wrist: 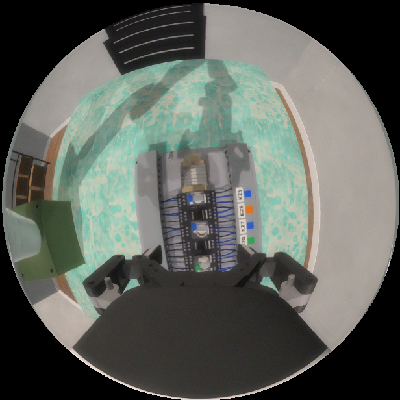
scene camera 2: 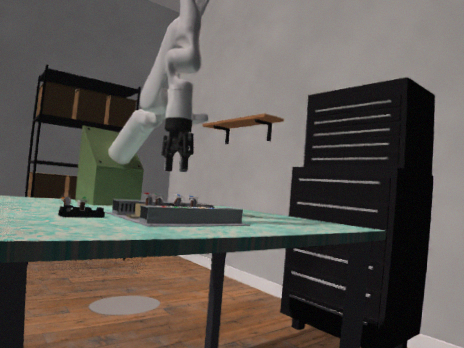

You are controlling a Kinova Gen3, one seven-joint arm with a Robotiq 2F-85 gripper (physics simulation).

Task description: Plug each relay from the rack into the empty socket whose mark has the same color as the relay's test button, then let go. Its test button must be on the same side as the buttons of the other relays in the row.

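Pixels of known places: gripper, fingertip midpoint: [scene camera 2: 175, 171]; arm's base, origin of the base link: [scene camera 2: 119, 155].
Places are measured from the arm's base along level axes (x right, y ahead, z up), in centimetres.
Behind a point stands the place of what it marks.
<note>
My gripper [scene camera 2: 176, 167] @(y 40.6, x -15.1, z -5.3 cm) [wrist: 199, 253] is open and empty, pointing down above the grey relay panel [scene camera 2: 195, 215] @(y 50.6, x -19.5, z -16.4 cm) [wrist: 148, 200]. In the wrist view, a relay with a blue button [wrist: 197, 198] stands level with the blue K25 mark [wrist: 247, 194]. Another blue-button relay [wrist: 201, 230] stands level with the blue K27 mark [wrist: 250, 225]. A green-button relay [wrist: 203, 262] is lower down. Their buttons face left. Empty sockets show level with the orange K26 mark [wrist: 249, 209] and green K28 mark [wrist: 251, 240]. The black rack [scene camera 2: 81, 212] @(y 47.6, x 8.5, z -17.7 cm) holds two relays [scene camera 2: 67, 201] @(y 45.8, x 12.2, z -15.4 cm) [scene camera 2: 82, 204] @(y 47.1, x 8.4, z -15.8 cm); their button colors are unclear.
The panel lies on the green-patterned table [scene camera 2: 300, 231] @(y 55.6, x -47.7, z -18.9 cm) [wrist: 100, 175]. The green pedestal [scene camera 2: 117, 185] @(y 4.4, x -0.3, z -11.3 cm) [wrist: 55, 240] stands behind the table. A black drawer cabinet [scene camera 2: 345, 190] [wrist: 160, 37] and a wooden wall shelf [scene camera 2: 242, 121] are beyond. Raised ducts flank the socket row.
</note>
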